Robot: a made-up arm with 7 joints.
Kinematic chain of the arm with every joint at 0, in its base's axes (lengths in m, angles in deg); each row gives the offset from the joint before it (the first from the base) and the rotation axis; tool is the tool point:
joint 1: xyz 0 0 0 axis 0 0.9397 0.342
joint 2: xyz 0 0 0 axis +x
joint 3: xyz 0 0 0 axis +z
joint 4: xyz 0.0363 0 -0.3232 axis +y
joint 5: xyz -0.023 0 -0.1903 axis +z
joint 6: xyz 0 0 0 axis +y
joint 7: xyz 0 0 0 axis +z
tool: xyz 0 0 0
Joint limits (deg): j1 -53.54..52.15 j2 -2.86..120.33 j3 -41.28..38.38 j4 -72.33..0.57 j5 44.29..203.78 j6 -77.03..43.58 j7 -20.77..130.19
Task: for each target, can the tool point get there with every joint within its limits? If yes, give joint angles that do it. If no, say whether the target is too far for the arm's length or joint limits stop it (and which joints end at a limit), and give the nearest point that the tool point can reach.
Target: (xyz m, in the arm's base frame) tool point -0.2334 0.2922 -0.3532
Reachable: yes | joints 38.12 43.09 -30.22 -25.04 155.58 -1.96 25.39
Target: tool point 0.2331 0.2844 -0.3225
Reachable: yes | joints -8.31 41.59 -4.04 -52.46 103.93 -16.86 26.41
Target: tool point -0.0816 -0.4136 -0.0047
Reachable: no: joint limits stop it (at a limit: joint 1, joint 2, joint 3, joint 4) | nearest point -0.1534 -0.1581 -0.3977 | short by 0.474 m
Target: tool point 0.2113 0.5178 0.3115
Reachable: no: too far | nearest point 0.1541 0.4239 0.2440 | short by 0.129 m
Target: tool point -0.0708 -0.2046 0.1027
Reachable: no: joint limits stop it (at a limit: joint 1, joint 2, joint 3, joint 4) | nearest point 0.3492 -0.2465 -0.1548 | short by 0.494 m
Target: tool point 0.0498 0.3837 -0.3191
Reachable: yes | joints 11.51 58.47 -23.92 -42.34 179.05 -47.84 95.55
